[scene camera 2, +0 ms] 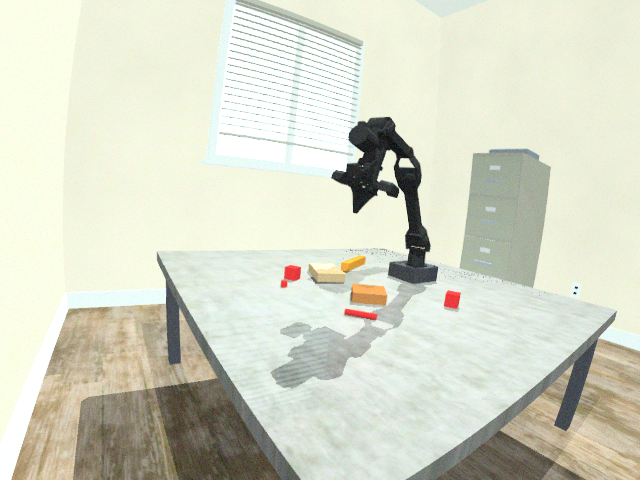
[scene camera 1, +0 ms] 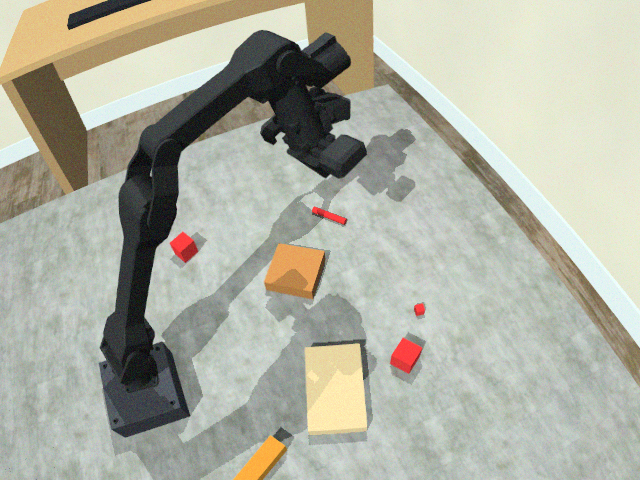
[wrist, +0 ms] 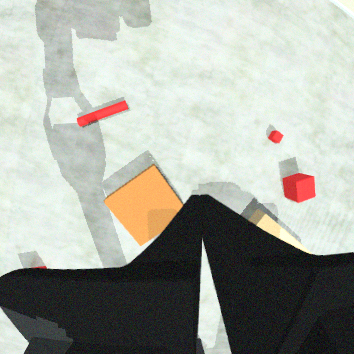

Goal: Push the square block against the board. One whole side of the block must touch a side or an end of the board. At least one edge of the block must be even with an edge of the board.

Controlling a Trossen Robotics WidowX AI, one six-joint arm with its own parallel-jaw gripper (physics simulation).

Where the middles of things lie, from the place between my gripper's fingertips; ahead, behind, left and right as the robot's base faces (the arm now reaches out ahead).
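From my hand: square block (scene camera 1: 294,270), 80 mm behind, 230 mm below; board (scene camera 1: 334,381), 260 mm to the right, 100 mm behind, 230 mm below. Going by their middles, square block nearest to my hand of the things named here.
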